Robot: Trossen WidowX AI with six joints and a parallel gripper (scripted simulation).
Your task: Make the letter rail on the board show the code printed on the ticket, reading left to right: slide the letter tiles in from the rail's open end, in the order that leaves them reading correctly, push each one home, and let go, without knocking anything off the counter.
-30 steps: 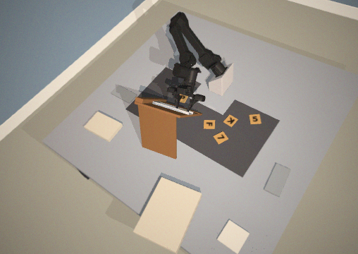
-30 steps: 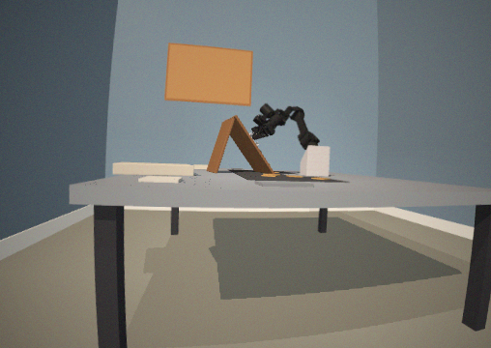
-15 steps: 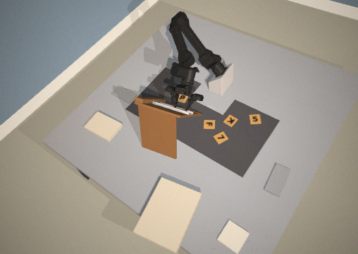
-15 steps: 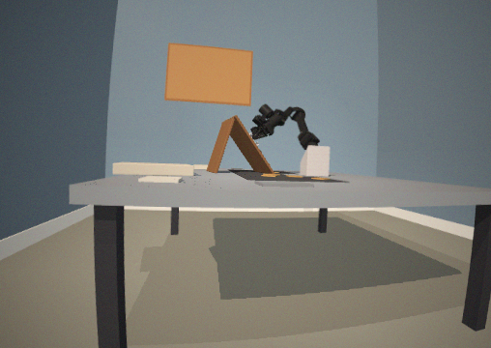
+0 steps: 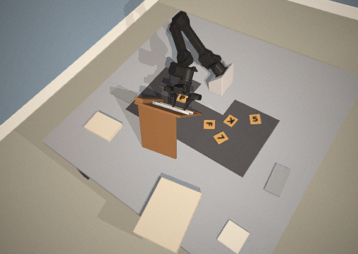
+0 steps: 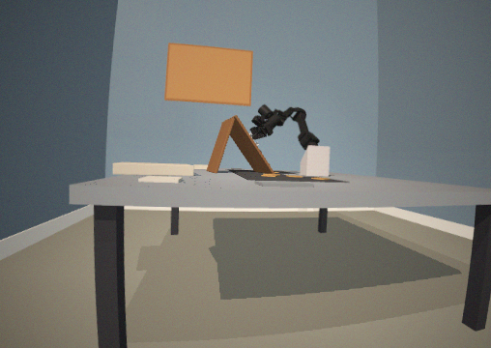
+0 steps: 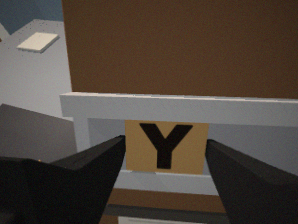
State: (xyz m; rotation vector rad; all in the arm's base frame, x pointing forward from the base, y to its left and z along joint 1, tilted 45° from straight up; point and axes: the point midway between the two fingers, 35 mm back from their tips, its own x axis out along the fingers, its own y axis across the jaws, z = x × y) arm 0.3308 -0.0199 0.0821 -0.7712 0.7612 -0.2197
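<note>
Now: gripper tip 60 mm past the white ticket, 10 mm to the left of it and 90 mm above it. From my gripper tip the other things lie so: f tile 80 mm behind, 120 mm to the left, 170 mm below; then y tile right at my gripper tip; then dark mat 150 mm behind, 50 mm to the left, 170 mm below.
</note>
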